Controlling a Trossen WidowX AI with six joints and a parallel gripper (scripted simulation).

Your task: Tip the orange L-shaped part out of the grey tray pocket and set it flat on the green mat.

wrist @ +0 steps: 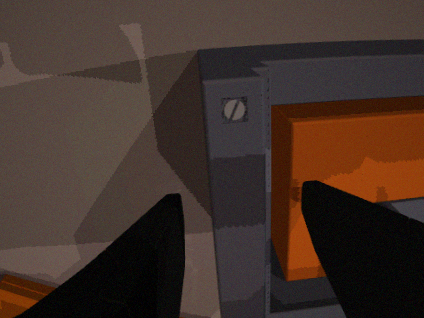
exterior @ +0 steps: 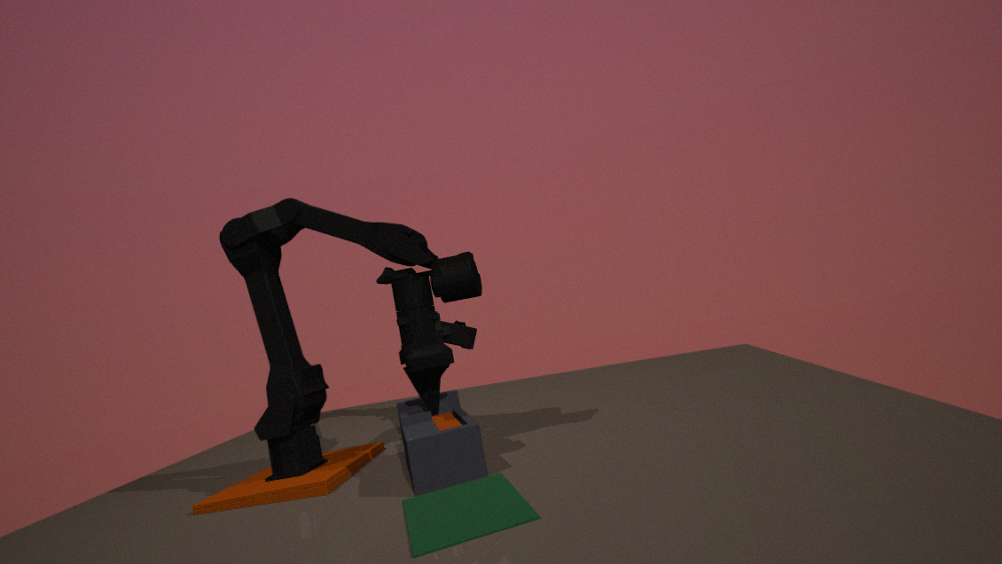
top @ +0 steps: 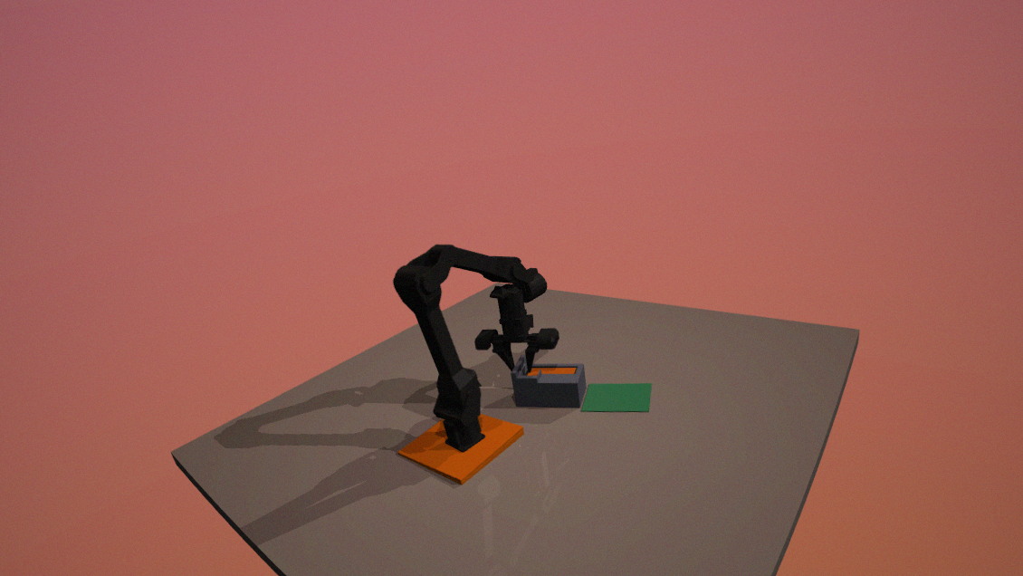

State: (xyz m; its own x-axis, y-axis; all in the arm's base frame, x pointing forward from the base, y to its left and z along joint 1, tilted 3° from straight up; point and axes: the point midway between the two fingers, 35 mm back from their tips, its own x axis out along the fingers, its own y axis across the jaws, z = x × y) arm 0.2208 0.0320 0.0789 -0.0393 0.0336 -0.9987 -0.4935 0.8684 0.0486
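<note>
Now: the orange L-shaped part 50 mm to the right of my gripper tip, 20 mm below it and 20 mm ahead of it. Round my gripper tip: green mat (190 mm to the right, 100 mm ahead, 80 mm below).
</note>
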